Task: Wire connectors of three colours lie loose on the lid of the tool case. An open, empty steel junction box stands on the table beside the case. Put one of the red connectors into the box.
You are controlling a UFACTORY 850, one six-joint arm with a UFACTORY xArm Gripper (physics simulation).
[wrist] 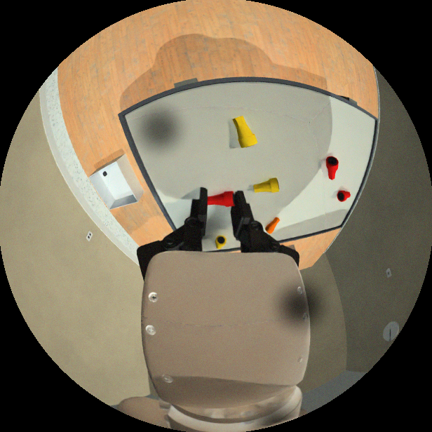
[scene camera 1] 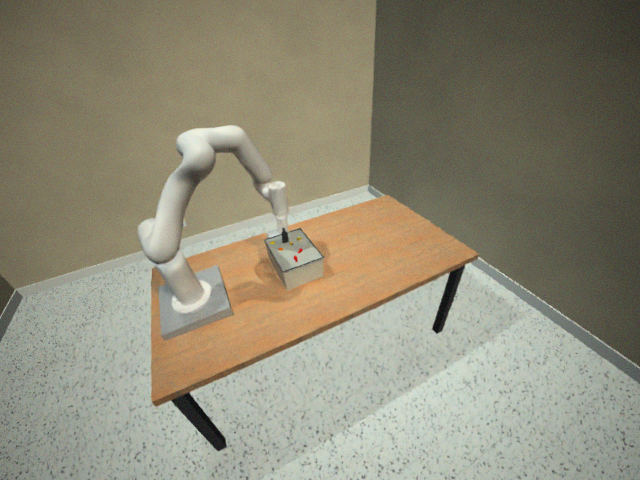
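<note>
My gripper (scene camera 1: 284, 240) (wrist: 219, 199) is shut on a red connector (wrist: 220, 199), which spans between its fingertips low at the lid of the tool case (scene camera 1: 310, 253) (wrist: 292, 145). Whether the connector still touches the lid is unclear. Two other red connectors (scene camera 1: 300, 250) (scene camera 1: 295, 258) (wrist: 332, 167) (wrist: 343, 195) lie on the lid, at the right in the wrist view. The open steel junction box (wrist: 116, 185) stands on the table left of the case in the wrist view, its inside empty. In the scene view it is mostly hidden behind the case and gripper.
Three yellow connectors (wrist: 245, 132) (wrist: 267, 185) (wrist: 220, 242) and an orange connector (wrist: 273, 225) lie on the lid around the fingers. The closest yellow one is just right of the right fingertip. The wooden table (scene camera 1: 382, 248) (wrist: 100, 65) carries the arm's grey base plate (scene camera 1: 219, 289).
</note>
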